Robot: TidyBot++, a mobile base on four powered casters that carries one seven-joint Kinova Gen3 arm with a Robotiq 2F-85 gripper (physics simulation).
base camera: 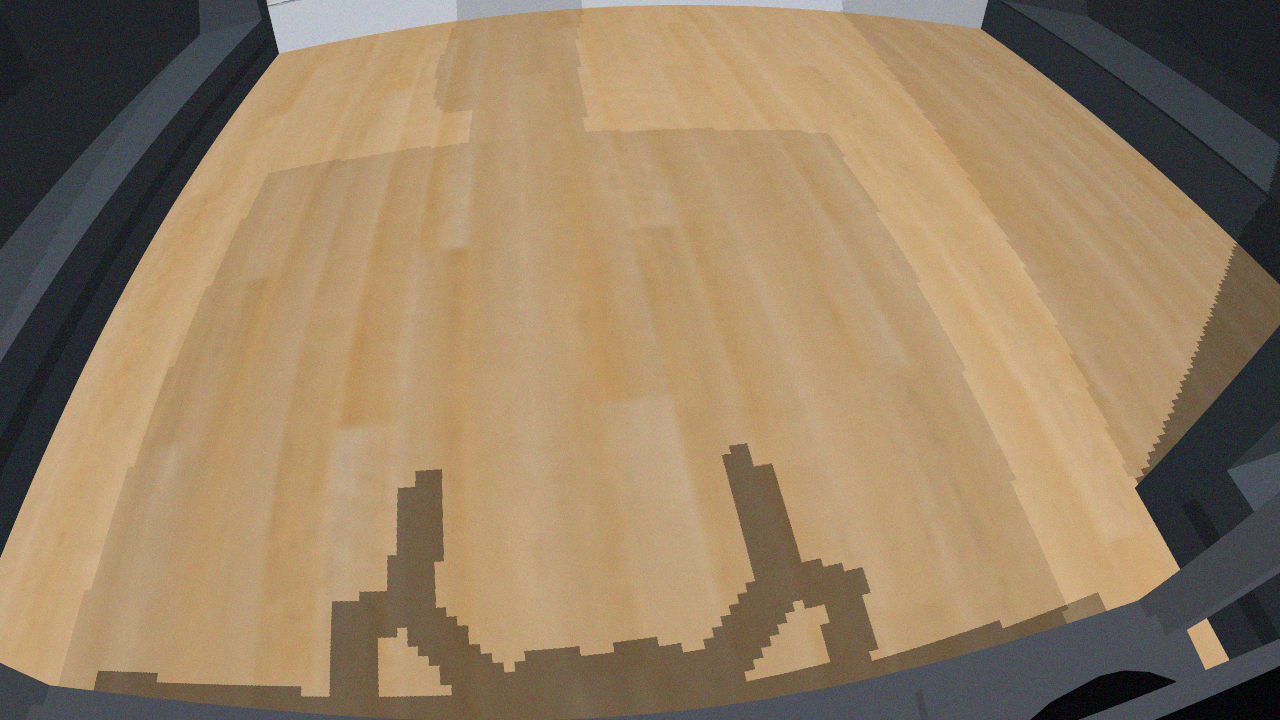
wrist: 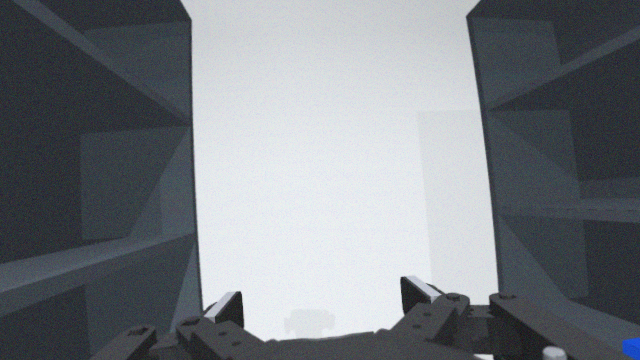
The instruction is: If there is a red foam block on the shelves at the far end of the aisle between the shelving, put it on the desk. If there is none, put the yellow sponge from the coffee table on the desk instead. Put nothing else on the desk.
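Frame: origin at the arm's base, x ahead, y right, z down, level; centimetres.
Seen in the pictures: gripper, fingertip midpoint: point(wrist: 322, 302).
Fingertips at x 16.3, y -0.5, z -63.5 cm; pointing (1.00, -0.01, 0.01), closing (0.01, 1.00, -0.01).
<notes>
A point is followed by its place in that frame.
My gripper point(wrist: 322, 302) {x 16.3, y -0.5, z -63.5 cm} is open at the bottom of the wrist view, with bare wall showing between its fingertips. It points down the aisle between two dark shelf units. A small part of a blue object point(wrist: 632, 348) {x 74.1, y 90.0, z -17.2 cm} shows at the lower right edge of the wrist view, on the right-hand side; its full shape is cut off. No red foam block, yellow sponge, desk or coffee table shows in either view.
Dark shelving stands close on the left point(wrist: 196, 200) and on the right point(wrist: 492, 200) {x 120.7, y 78.7, z -62.1 cm}. A pale wall point(wrist: 310, 150) {x 118.6, y -0.5, z -89.5 cm} closes the far end of the aisle. In the base view the wooden floor point(base camera: 554, 313) {x 45.9, y -1.4, z 39.7 cm} runs between the shelving, with the gripper's shadow on it.
</notes>
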